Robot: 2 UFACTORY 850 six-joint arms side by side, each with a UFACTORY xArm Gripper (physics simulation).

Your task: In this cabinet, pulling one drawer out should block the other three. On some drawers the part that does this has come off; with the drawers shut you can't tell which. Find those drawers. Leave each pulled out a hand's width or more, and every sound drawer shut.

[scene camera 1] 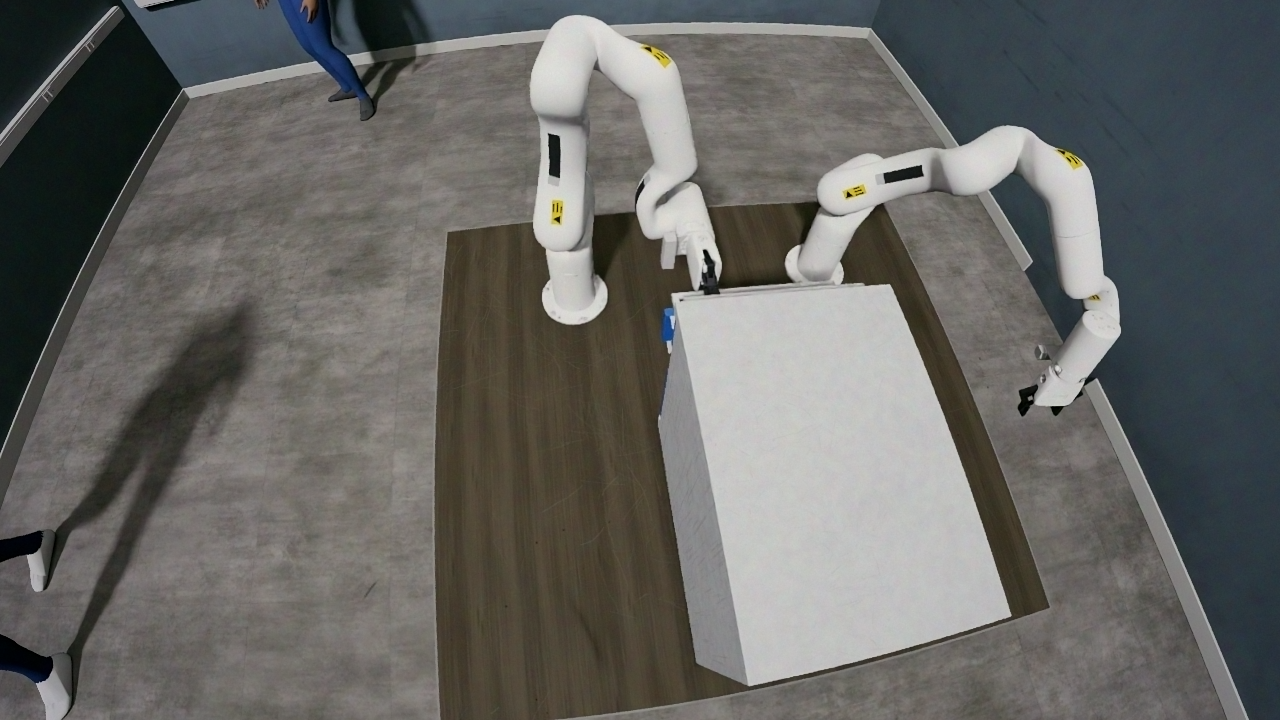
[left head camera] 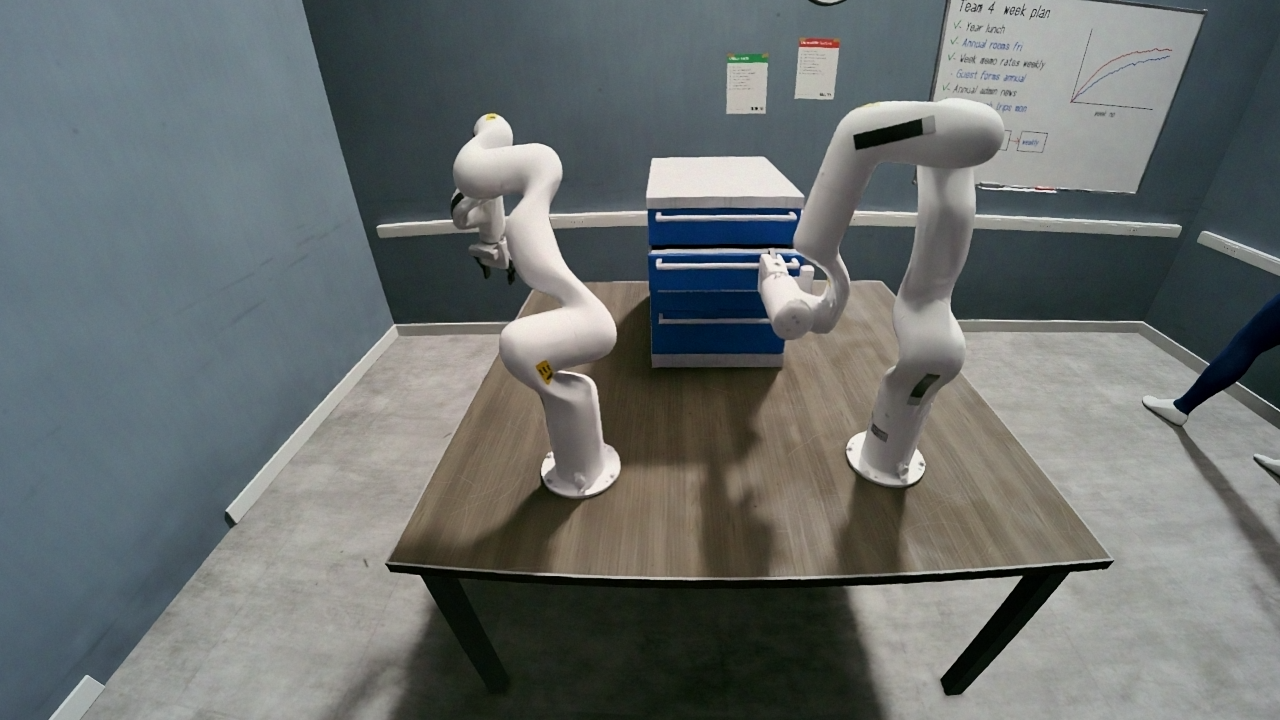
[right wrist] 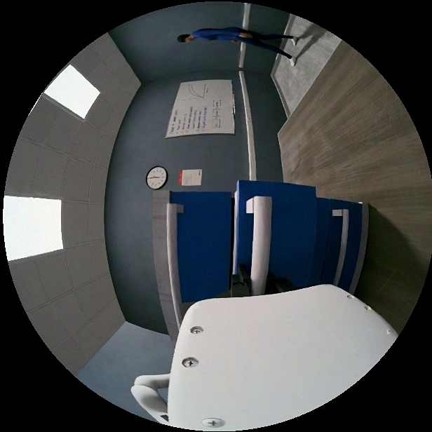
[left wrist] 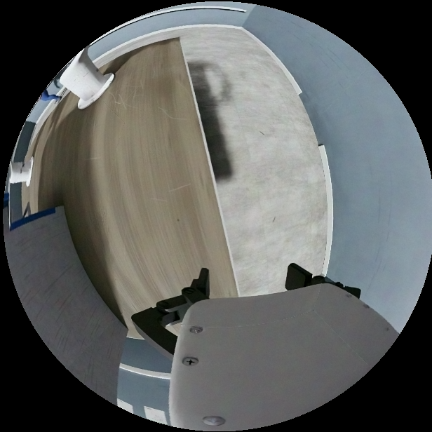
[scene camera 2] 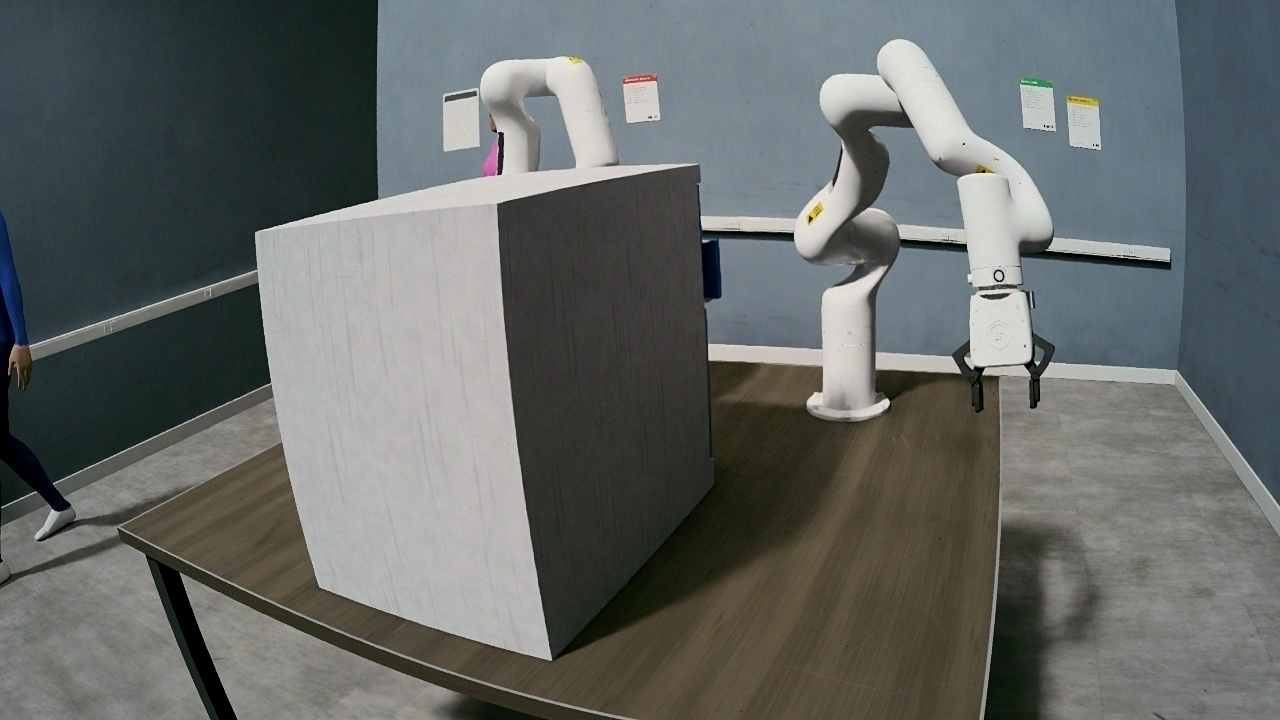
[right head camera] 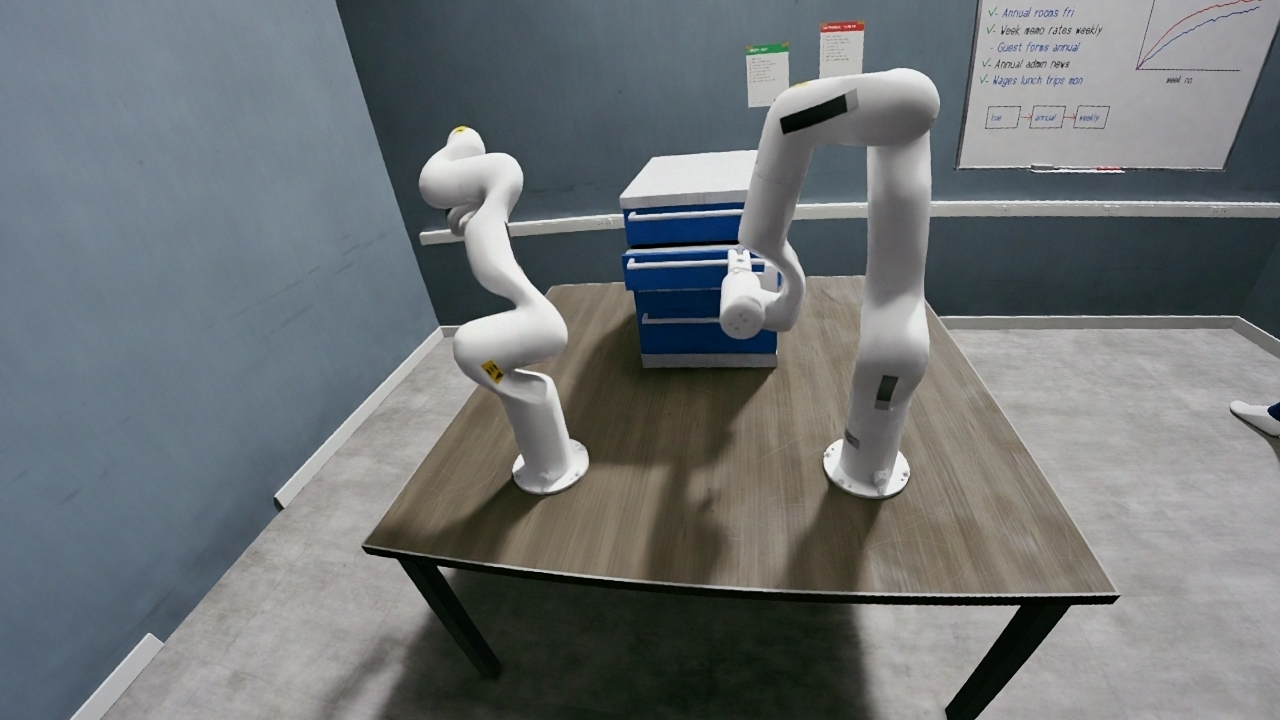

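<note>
The white cabinet (left head camera: 720,181) (scene camera 1: 823,465) (scene camera 2: 402,385) has blue drawers with pale bar handles. The second drawer from the top (left head camera: 698,279) (right head camera: 671,279) (scene camera 1: 667,324) (scene camera 2: 710,268) (right wrist: 295,225) stands out from the front. The top drawer (left head camera: 698,232) (right wrist: 205,245) and the bottom drawer (left head camera: 707,338) (right wrist: 354,230) look shut. The third drawer (left head camera: 698,304) (right wrist: 322,240) looks shut; its handle is hidden. My right gripper (scene camera 1: 708,279) (right wrist: 249,275) is shut on the second drawer's handle, near its right end in the left head camera. My left gripper (left head camera: 496,271) (scene camera 1: 1041,408) (scene camera 2: 1006,401) (left wrist: 249,279) is open and empty, beside the cabinet.
The cabinet stands on the wooden table (left head camera: 680,501) (scene camera 1: 537,501) (scene camera 2: 805,591). My left gripper hangs beyond the table's side edge in scene camera 1. A person (left head camera: 1235,353) (right wrist: 225,37) is on the floor beyond the table, and a second person (scene camera 1: 326,44) is near the wall.
</note>
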